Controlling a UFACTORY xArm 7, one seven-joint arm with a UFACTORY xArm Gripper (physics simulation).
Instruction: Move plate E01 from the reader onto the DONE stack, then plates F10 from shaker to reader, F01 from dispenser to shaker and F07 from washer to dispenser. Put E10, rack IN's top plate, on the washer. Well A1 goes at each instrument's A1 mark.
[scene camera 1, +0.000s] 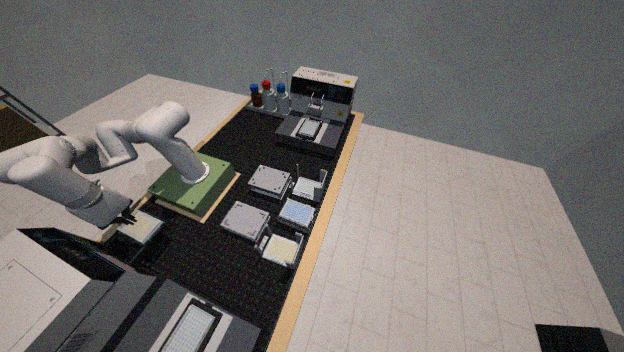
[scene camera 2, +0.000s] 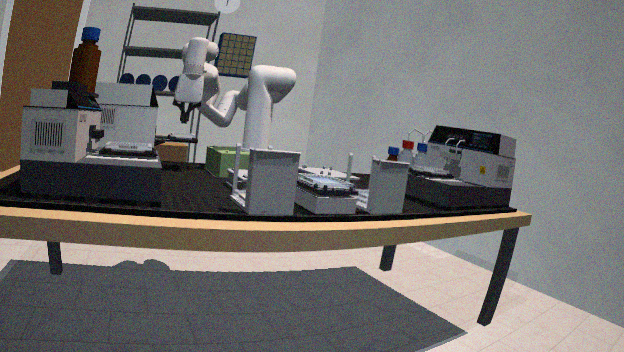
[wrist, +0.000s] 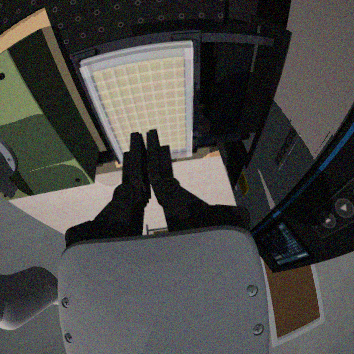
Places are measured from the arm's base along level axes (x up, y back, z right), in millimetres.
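Pixels of known places: gripper, fingertip midpoint: (scene camera 1: 132, 221) (scene camera 2: 183, 123) (wrist: 147, 143); arm's base, link origin: (scene camera 1: 196, 173).
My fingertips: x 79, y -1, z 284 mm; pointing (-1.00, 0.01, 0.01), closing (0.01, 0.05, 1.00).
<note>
Ahead of a thing's pixels: the offset from my fingertips to its top centre. "pt": to the spot under its first point.
My gripper (scene camera 1: 132, 218) (scene camera 2: 184, 120) (wrist: 147, 143) is shut and empty. In the wrist view its fingertips are together over the near part of a plate with yellow wells {dz +0, dx -35, dy +5 mm} (scene camera 1: 142, 227) (wrist: 142, 97). That plate lies flat on the reader's dark carrier {pt dz +78, dx -55, dy -54 mm} (wrist: 227, 37), beside the green base. A blue-welled plate {dz -249, dx -87, dy -514 mm} (scene camera 1: 298, 212) (scene camera 2: 327, 183) sits on the low middle unit. A yellow-welled plate {dz -99, dx -134, dy -505 mm} (scene camera 1: 281, 250) is in the nearer rack. A pale plate {dz +210, dx -50, dy -359 mm} (scene camera 1: 191, 332) (scene camera 2: 128, 146) is on the near-left instrument, and another plate {dz -741, dx -51, dy -413 mm} (scene camera 1: 309, 128) is on the far instrument. Plate labels are unreadable.
The green robot base (scene camera 1: 192, 187) (scene camera 2: 220, 160) (wrist: 20, 115) stands beside the carrier. The reader's screen housing {pt dz +124, dx +80, dy -9 mm} (scene camera 1: 75, 252) (wrist: 320, 215) is on its other side. Two grey pads {pt dz -368, dx -96, dy -338 mm} (scene camera 1: 270, 179) {pt dz -165, dx -116, dy -313 mm} (scene camera 1: 245, 218) lie mid-table. The farther rack {dz -403, dx -28, dy -516 mm} (scene camera 1: 324, 176) (scene camera 2: 390, 187) and capped bottles {dz -991, dx +91, dy -51 mm} (scene camera 1: 269, 97) stand beyond.
</note>
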